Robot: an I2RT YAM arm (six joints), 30 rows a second.
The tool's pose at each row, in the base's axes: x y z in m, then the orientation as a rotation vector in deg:
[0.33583, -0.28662, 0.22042, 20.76, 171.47, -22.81]
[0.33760, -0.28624, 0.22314, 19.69, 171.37, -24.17]
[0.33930, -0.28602, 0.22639, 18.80, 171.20, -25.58]
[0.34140, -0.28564, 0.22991, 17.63, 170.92, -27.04]
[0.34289, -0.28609, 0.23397, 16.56, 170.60, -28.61]
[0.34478, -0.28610, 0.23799, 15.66, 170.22, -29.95]
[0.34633, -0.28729, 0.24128, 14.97, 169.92, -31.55]
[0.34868, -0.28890, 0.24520, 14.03, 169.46, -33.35]
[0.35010, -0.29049, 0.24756, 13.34, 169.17, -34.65]
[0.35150, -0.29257, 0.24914, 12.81, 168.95, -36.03]
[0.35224, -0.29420, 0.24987, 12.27, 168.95, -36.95]
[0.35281, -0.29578, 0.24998, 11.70, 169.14, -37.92]
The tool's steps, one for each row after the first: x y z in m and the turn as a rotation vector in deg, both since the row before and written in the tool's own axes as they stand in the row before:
[-0.00198, 0.00013, -0.00260, 0.85, -0.24, -0.72]
[-0.00203, -0.00024, -0.00305, 0.89, -0.25, -0.60]
[-0.00243, -0.00014, -0.00332, 0.91, -0.39, -0.76]
[-0.00208, -0.00129, -0.00359, 0.99, -0.38, -0.70]
[-0.00240, -0.00088, -0.00363, 0.85, -0.41, -0.57]
[-0.00217, -0.00187, -0.00254, 1.04, -0.25, -0.48]
[-0.00310, -0.00239, -0.00286, 1.17, -0.41, -0.61]
[-0.00195, -0.00206, -0.00144, 0.84, -0.25, -0.46]
[-0.00187, -0.00225, -0.00049, 0.90, -0.12, -0.39]
[-0.00103, -0.00164, 0.00007, 0.58, 0.03, -0.41]
[-0.00075, -0.00137, 0.00061, 0.60, 0.21, -0.48]

